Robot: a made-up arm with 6 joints.
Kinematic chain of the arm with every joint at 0, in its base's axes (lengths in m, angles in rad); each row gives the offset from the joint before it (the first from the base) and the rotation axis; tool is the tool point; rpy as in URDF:
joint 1: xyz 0 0 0.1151 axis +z
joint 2: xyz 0 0 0 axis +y
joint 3: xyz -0.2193 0 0.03 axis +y
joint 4: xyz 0.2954 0 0.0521 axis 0.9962 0 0.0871
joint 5: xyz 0 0 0 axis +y
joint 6: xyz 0.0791 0 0.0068 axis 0.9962 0 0.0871
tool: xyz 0 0 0 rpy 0 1.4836 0
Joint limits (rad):
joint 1: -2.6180..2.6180
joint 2: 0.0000..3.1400
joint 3: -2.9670..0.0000
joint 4: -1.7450..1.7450
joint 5: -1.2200..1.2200
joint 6: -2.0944..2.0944
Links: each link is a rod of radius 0.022 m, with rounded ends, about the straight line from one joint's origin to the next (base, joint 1, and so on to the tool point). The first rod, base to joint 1, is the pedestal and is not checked.
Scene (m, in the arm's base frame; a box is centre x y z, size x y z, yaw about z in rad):
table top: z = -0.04
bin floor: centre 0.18 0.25 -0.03 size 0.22 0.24 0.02 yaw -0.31
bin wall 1: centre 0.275 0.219 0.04 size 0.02 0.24 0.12 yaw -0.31
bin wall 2: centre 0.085 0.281 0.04 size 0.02 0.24 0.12 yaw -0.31
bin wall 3: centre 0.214 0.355 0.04 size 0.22 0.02 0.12 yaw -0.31
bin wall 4: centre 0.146 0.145 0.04 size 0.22 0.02 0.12 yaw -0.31
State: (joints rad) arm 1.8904 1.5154 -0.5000 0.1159 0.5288 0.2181
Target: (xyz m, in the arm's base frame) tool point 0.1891 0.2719 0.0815
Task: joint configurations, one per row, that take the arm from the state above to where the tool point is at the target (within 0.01 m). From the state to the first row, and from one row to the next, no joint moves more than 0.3 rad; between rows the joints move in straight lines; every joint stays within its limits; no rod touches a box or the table.
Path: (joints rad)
1: 1.6664 1.3919 -0.7007 0.3258 0.4616 0.2204
2: 1.4424 1.2683 -0.9013 0.5356 0.3944 0.2228
3: 1.2185 1.1448 -1.1020 0.7455 0.3272 0.2251
4: 1.1323 1.2402 -1.0330 0.5081 0.3567 0.2228
5: 1.0461 1.3356 -0.9640 0.2707 0.3862 0.2204
6: 0.9599 1.4311 -0.8950 0.0333 0.4156 0.2181
7: 0.9601 1.6798 -0.8724 0.0333 0.3837 0.2181

